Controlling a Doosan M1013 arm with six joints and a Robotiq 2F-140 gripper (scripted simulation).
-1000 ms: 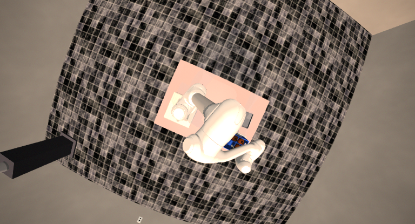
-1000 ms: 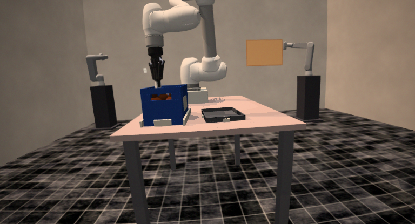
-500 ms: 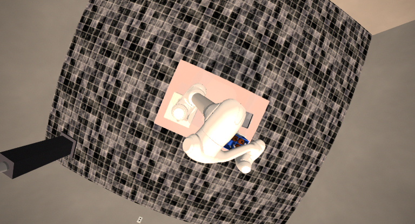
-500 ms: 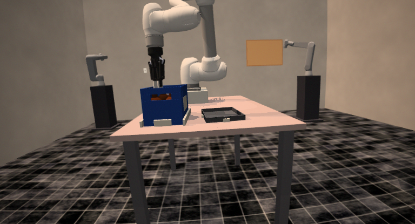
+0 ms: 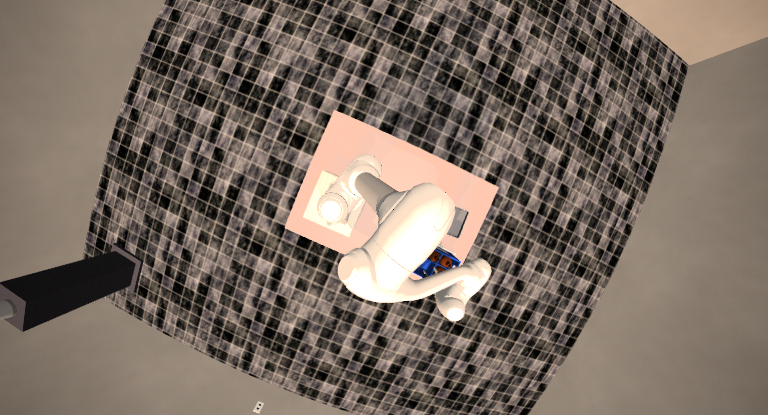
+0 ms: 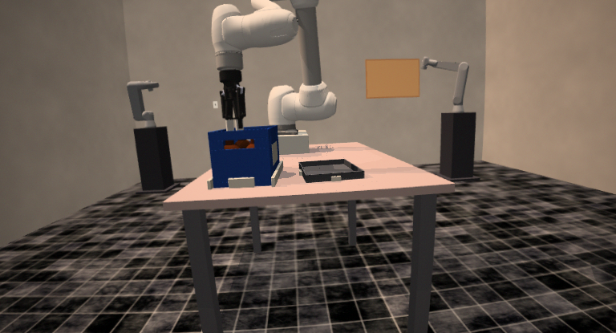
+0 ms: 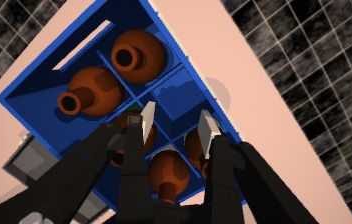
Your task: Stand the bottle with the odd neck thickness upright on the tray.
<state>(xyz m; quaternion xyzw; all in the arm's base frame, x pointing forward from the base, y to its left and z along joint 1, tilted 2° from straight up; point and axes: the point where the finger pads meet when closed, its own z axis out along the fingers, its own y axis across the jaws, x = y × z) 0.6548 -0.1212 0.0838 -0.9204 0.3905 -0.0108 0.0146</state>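
The blue crate lies 4 cm to the left of my hand and 9 cm below it. Also, from my hand: dark tray: 1 cm behind, 32 cm to the left, 16 cm below; bottle: 9 cm behind, 9 cm to the left, 9 cm below.
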